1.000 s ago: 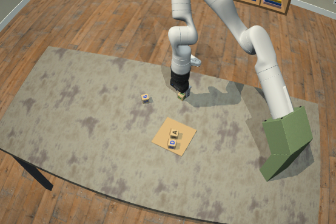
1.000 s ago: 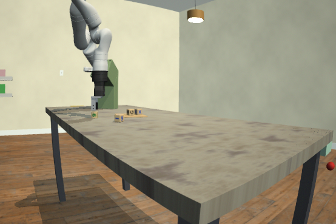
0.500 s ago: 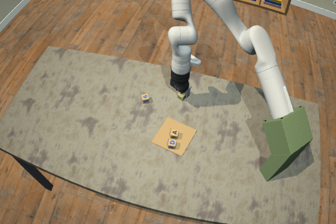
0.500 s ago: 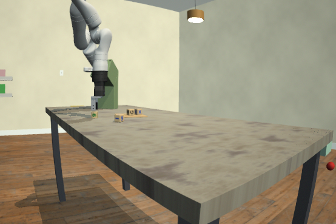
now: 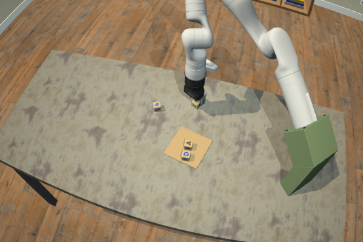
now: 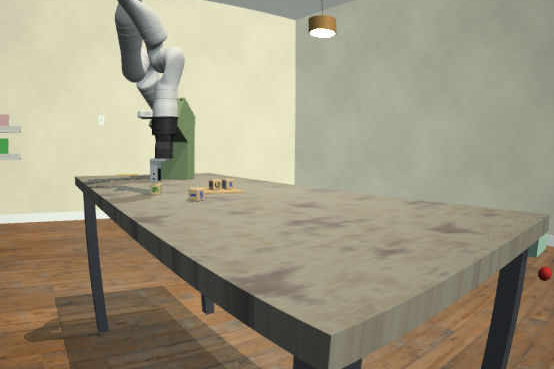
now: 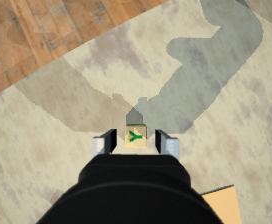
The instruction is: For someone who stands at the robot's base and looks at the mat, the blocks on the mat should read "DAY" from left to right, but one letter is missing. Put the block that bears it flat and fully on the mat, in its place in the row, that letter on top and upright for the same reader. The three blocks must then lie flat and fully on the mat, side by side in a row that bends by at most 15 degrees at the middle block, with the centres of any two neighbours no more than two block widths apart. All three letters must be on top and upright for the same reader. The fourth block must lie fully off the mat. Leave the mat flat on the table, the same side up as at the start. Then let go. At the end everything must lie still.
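My gripper is now 4 cm above the Y block. The rest, counted from my hand: 6 block: 16 cm ahead, 2 cm to the left, 4 cm below; D block: 5 cm ahead, 25 cm to the left, 4 cm below.
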